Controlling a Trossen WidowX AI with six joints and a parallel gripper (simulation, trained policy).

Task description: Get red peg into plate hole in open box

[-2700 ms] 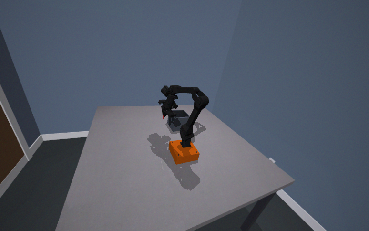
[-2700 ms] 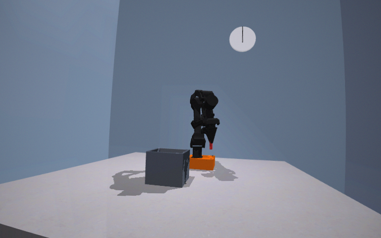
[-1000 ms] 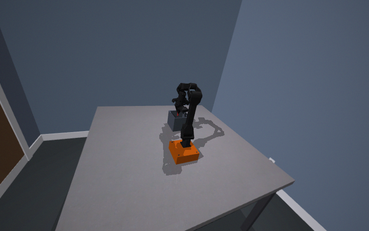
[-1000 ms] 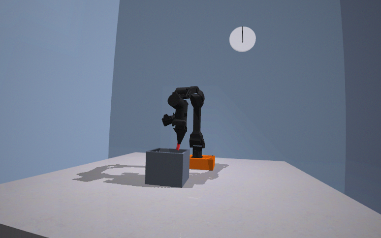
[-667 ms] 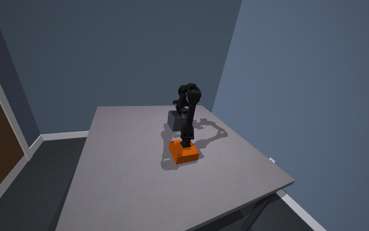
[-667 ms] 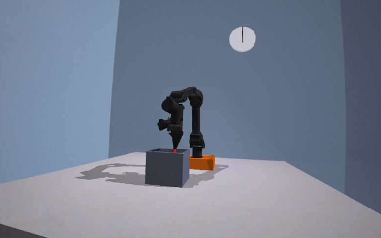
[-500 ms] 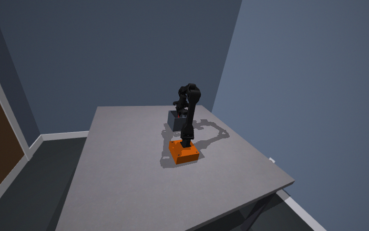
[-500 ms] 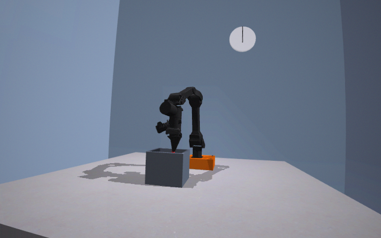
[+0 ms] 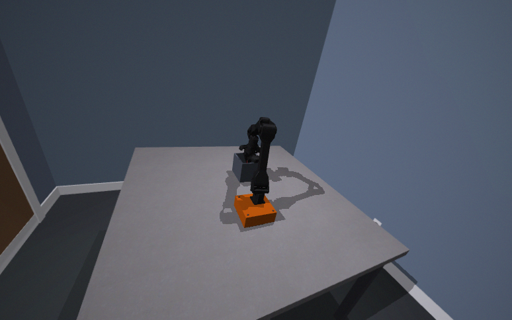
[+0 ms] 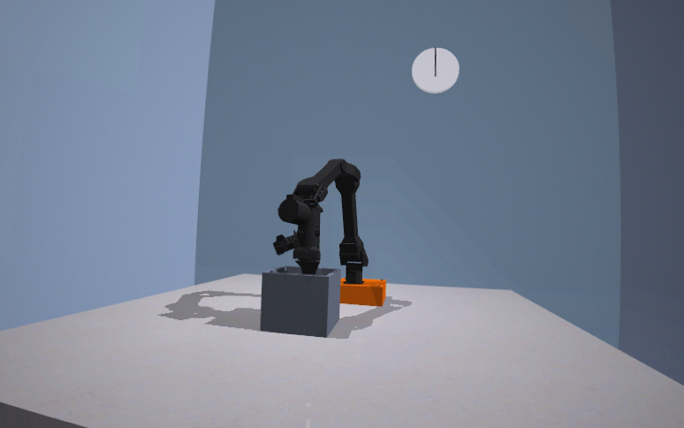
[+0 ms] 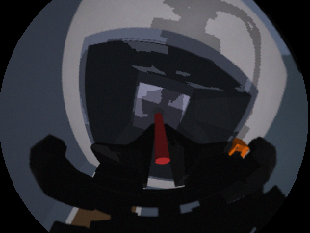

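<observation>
Right now my gripper tip is 1 cm below the red peg. From my gripper tip the other things lie so: plate: 1 cm ahead, 1 cm to the right, 5 cm below.
</observation>
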